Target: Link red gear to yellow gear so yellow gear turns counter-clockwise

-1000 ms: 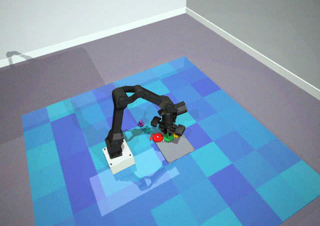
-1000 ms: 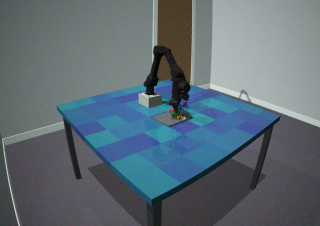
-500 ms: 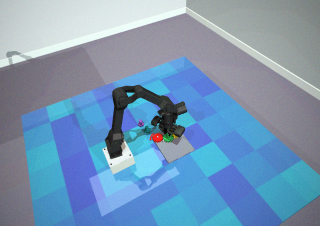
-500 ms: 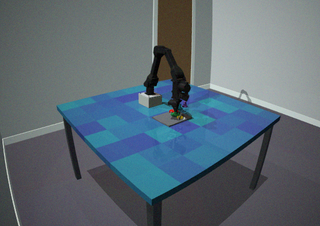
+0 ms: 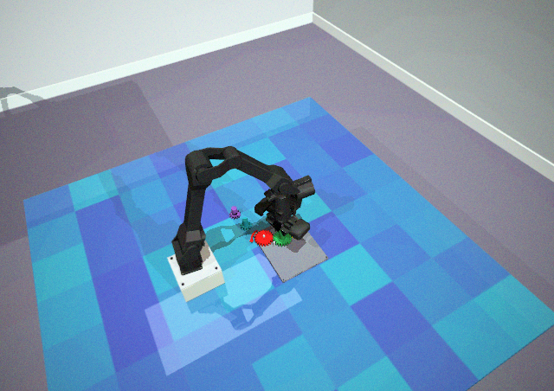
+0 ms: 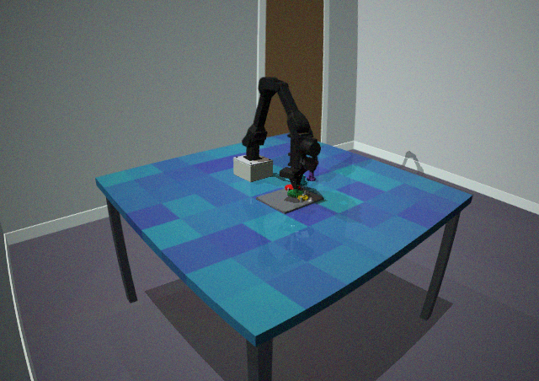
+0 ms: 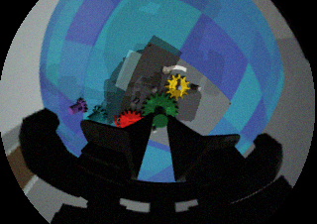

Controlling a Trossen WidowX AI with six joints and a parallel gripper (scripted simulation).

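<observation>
Now: the green gear 10 mm below my gripper tip. Round my gripper tip: small teal gear: 100 mm to the left, 100 mm behind, 20 mm below; then yellow gear: 50 mm ahead, 20 mm below; then red gear: 60 mm behind, 20 mm to the left, 20 mm below.
</observation>
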